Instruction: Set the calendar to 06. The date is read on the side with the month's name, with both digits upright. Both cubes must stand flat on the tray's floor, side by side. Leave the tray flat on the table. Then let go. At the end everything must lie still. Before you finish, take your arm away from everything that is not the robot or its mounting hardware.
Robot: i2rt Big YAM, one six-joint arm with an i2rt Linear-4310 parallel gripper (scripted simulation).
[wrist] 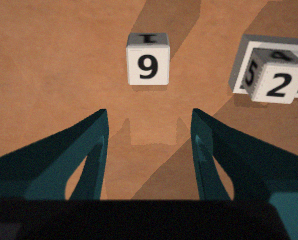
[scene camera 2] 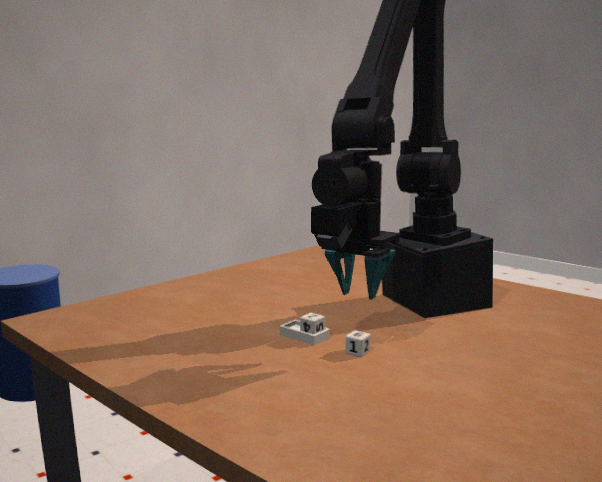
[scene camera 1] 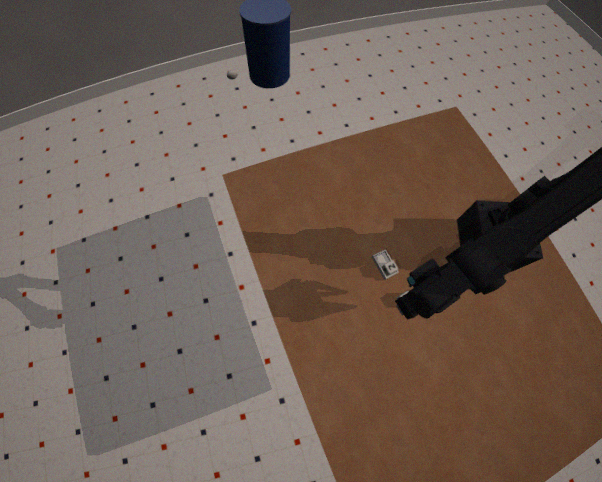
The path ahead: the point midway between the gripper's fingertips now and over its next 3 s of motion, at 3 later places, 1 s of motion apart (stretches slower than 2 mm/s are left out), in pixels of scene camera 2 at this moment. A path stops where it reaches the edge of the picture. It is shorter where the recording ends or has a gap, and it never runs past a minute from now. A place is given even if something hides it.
My gripper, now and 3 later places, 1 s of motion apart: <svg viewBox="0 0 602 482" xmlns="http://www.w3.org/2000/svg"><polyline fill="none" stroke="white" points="358,296 358,313 358,328 358,326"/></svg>
